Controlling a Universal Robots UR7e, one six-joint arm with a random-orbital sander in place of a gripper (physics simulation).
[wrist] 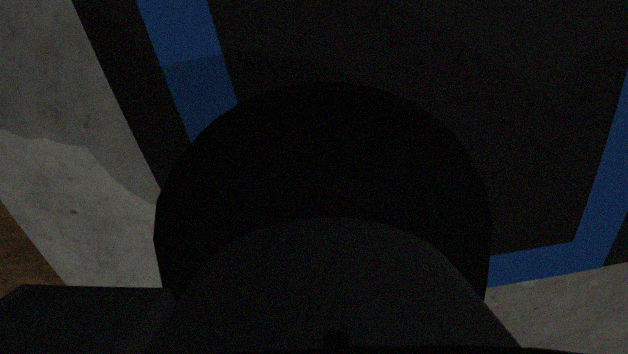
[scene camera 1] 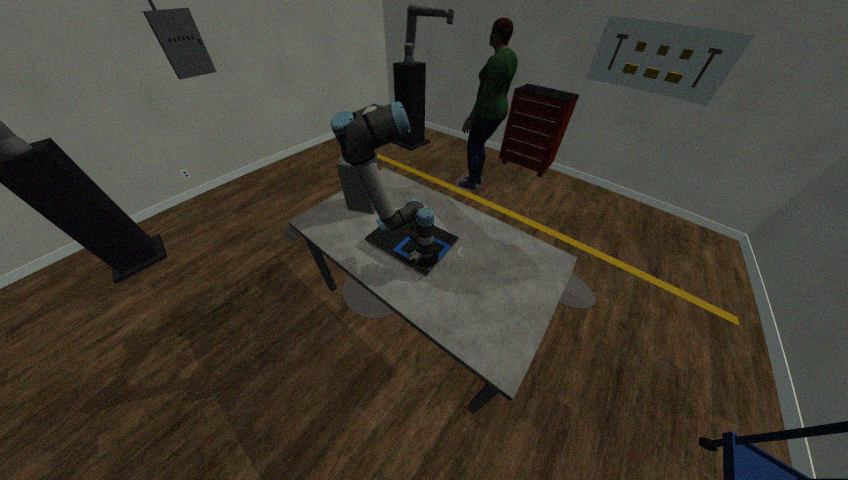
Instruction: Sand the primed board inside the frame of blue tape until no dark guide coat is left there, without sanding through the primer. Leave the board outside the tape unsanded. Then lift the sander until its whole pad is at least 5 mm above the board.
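Frame: origin at the arm's base, x ahead, y left, z up, level; centimetres.
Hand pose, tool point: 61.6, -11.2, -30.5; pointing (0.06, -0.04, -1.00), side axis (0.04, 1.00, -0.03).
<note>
After its pixels a point has its place, as x, y, z.
The primed board (scene camera 1: 380,239) {35.2, -17.0, -30.5} (wrist: 145,107) {55.0, -17.9, -30.5} lies on the table and looks very dark. The frame of blue tape (scene camera 1: 402,248) (wrist: 187,40) {53.0, -15.4, -30.4} stands out on it. The surface inside the tape looks almost evenly dark in the wrist view; guide coat and primer are hard to tell apart there. My sander (scene camera 1: 426,259) (wrist: 320,160) is over the near end of the board in scene camera 1, covering a corner of the tape in the wrist view. Its pad hides the surface below, and I cannot tell whether it touches the board. The tool has no fingers.
The board lies on a grey table (scene camera 1: 476,321) {97.5, -19.2, -34.8} (wrist: 45,220) {62.7, -34.8, -34.8}. A grey block (scene camera 1: 357,189) {5.4, -6.9, -17.9} stands by the arm's base. A person (scene camera 1: 495,89) in green stands beyond the yellow floor line (scene camera 1: 553,233), near a red drawer cabinet (scene camera 1: 537,130). Dark pedestals (scene camera 1: 409,98) stand farther off.
</note>
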